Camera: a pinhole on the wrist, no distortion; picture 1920 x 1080 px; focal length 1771.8 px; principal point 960.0 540.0 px. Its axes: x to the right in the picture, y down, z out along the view. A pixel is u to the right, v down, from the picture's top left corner.
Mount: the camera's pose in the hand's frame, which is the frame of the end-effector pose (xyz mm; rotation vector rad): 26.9 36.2 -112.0 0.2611 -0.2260 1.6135
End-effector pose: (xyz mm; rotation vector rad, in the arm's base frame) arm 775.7 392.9 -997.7 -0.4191 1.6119 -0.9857
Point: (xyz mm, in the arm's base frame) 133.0 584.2 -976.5
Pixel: behind the camera
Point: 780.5 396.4 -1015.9
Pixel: 1238 879
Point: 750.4 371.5 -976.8
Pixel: 375 896
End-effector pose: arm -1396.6 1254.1 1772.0 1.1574 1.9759 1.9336
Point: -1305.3 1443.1 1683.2
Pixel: 978 657
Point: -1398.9 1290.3 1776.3
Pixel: 1037 613
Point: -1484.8 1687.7 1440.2
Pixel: 102 136
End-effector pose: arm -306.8 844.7 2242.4 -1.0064 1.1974 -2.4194
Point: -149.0 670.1 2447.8
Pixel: 1086 408
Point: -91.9 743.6 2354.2
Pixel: 1173 966
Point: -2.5 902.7 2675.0
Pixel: 147 865
